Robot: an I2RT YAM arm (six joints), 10 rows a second.
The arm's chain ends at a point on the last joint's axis. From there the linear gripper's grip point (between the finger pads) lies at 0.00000 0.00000 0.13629 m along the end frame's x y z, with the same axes.
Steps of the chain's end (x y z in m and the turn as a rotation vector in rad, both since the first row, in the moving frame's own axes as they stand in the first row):
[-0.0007, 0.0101, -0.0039, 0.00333, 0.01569, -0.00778]
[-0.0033, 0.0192, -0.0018, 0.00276, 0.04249, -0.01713]
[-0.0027, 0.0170, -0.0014, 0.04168, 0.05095, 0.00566]
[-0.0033, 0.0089, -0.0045, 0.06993, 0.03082, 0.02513]
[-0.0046, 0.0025, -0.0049, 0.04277, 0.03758, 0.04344]
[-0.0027, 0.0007, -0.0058, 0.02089, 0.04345, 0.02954]
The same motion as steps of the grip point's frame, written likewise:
[0.0014, 0.0096, -0.0039, 0.00333, 0.01569, -0.00778]
[0.0025, 0.0188, -0.0019, 0.00276, 0.04249, -0.01713]
[0.0043, 0.0113, -0.0017, 0.04168, 0.05095, 0.00566]
[0.0010, -0.0006, -0.0049, 0.06993, 0.03082, 0.02513]
[0.0006, -0.0032, -0.0051, 0.04277, 0.03758, 0.04344]
[0.0033, -0.0021, -0.0060, 0.02089, 0.04345, 0.02954]

